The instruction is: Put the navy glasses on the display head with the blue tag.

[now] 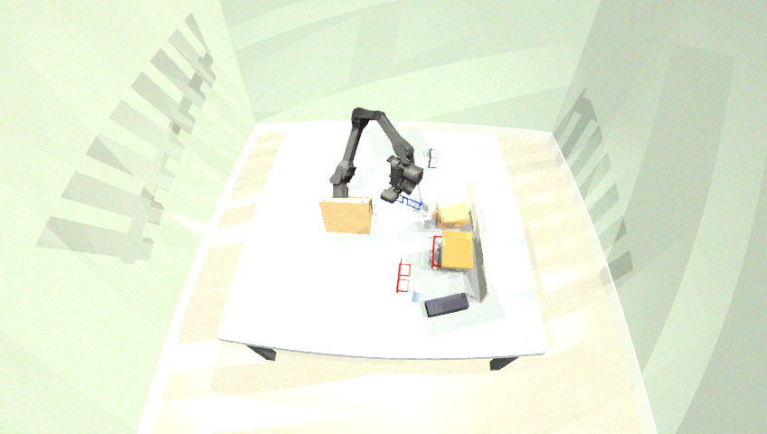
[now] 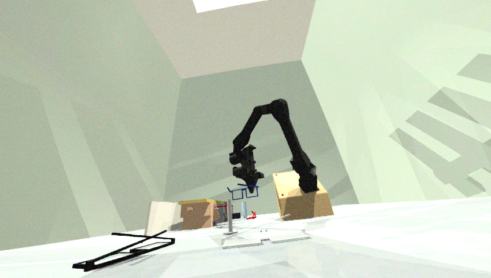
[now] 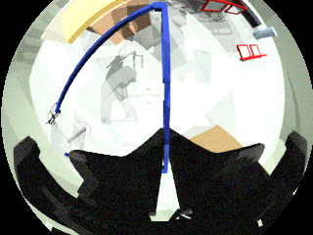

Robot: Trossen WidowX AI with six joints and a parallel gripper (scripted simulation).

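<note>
The grey post lies 230 mm to the left of my gripper tip, 90 mm below it and 70 mm ahead of it. Also, from my gripper tip: pale blue block (420 mm to the right, 70 mm below, 60 mm ahead); then display head (210 mm ahead, 60 mm below, 40 mm to the right); then tall panel (340 mm ahead, 160 mm to the right, 60 mm below).
</note>
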